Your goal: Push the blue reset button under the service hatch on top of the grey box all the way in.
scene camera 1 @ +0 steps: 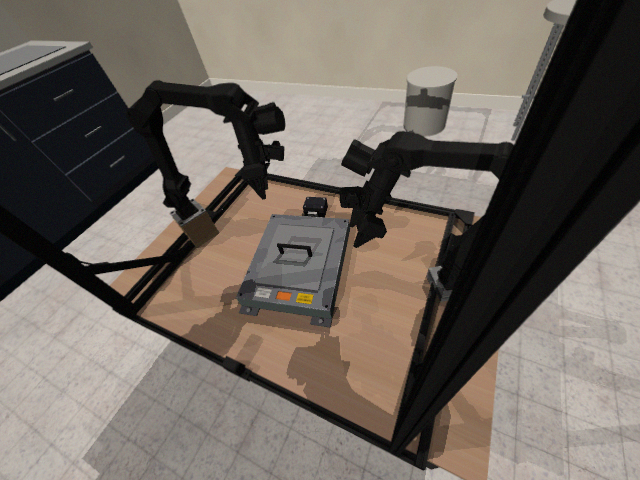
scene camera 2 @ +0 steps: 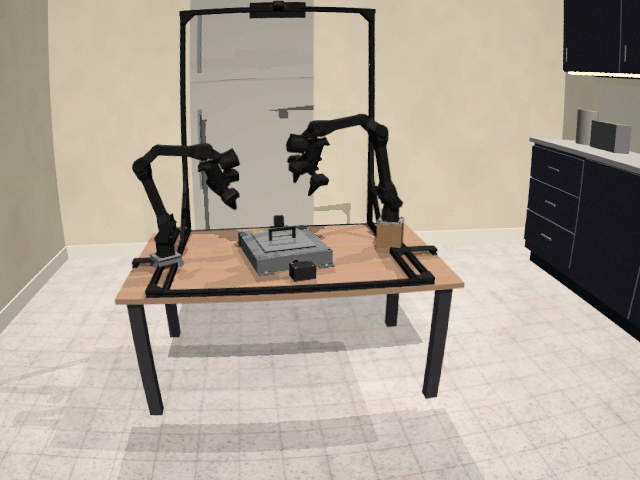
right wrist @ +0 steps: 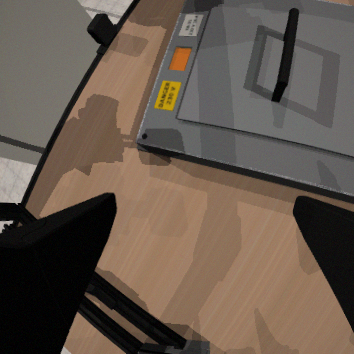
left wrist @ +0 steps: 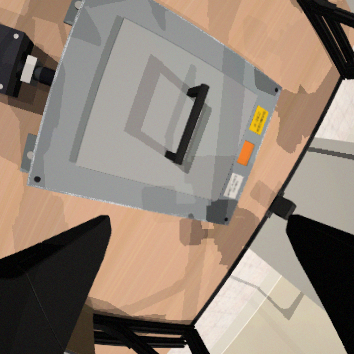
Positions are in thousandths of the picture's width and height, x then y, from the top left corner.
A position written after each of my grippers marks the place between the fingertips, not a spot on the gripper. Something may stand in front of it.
Note:
My left gripper (scene camera 1: 415,405) is open, with nothing in its grasp. My right gripper (scene camera 1: 551,493) is open, with nothing in its grasp. I also see a service hatch (left wrist: 456,329).
My left gripper also shows in scene camera 2 (scene camera 2: 471,395) and in the left wrist view (left wrist: 564,631). My right gripper is seen too in scene camera 2 (scene camera 2: 360,426) and in the right wrist view (right wrist: 583,575). The service hatch also shows in the right wrist view (right wrist: 775,213).

